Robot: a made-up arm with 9 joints. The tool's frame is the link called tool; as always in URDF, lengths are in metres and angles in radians.
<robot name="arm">
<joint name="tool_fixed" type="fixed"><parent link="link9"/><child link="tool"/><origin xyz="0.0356 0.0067 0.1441"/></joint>
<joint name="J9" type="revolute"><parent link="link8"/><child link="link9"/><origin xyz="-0.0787 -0.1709 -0.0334"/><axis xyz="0 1 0"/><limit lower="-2.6" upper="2.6"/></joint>
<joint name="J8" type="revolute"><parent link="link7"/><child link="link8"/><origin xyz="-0.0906 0.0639 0.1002"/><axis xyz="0 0 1"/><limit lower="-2.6" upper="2.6"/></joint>
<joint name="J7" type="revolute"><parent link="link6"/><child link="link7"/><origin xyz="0.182 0.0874 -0.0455"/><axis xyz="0 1 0"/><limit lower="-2.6" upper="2.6"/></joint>
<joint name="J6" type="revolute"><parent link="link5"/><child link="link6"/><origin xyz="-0.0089 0.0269 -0.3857"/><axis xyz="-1 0 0"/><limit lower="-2.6" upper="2.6"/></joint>
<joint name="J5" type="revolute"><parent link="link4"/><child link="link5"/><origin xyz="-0.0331 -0.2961 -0.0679"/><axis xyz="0 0 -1"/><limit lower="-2.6" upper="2.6"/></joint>
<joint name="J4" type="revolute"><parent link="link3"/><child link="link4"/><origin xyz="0.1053 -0.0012 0.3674"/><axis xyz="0 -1 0"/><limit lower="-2.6" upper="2.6"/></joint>
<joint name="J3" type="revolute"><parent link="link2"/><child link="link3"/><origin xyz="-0.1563 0.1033 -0.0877"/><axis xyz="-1 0 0"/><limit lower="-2.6" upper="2.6"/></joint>
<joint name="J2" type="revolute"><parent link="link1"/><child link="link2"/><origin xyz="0.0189 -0.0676 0.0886"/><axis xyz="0 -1 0"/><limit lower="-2.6" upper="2.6"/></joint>
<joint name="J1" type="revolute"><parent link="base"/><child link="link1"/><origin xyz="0 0 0.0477"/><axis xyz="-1 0 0"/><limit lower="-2.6" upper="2.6"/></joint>
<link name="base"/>
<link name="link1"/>
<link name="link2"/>
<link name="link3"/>
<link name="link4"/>
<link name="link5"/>
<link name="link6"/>
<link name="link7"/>
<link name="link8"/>
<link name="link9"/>
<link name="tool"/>
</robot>
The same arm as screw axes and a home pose.
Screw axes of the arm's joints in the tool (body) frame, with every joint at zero. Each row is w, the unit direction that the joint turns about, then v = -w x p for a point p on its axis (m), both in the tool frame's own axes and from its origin. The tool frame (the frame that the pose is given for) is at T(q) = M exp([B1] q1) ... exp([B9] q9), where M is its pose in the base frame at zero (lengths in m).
B1: w -1 0 0 v 0 0.0801 0.2476
B2: w 0 -1 0 v 0.0085 0 -0.0447
B3: w -1 0 0 v 0 0.0792 0.2833
B4: w 0 -1 0 v 0.2882 0 0.0063
B5: w 0 0 -1 v 0.014 -0.0394 0
B6: w -1 0 0 v 0 0.1654 0.0129
B7: w 0 1 0 v 0.2109 0 0.1337
B8: w 0 0 1 v 0.1642 -0.0431 0
B9: w 0 1 0 v 0.1441 0 -0.0356
M: xyz -0.0258 -0.2476 0.1278 (m) rpy 0 0 0 (rad, as in URDF)
Joint limits (rad, base to tool): -2.6..2.6 -2.6..2.6 -2.6..2.6 -2.6..2.6 -2.6..2.6 -2.6..2.6 -2.6..2.6 -2.6..2.6 -2.6..2.6

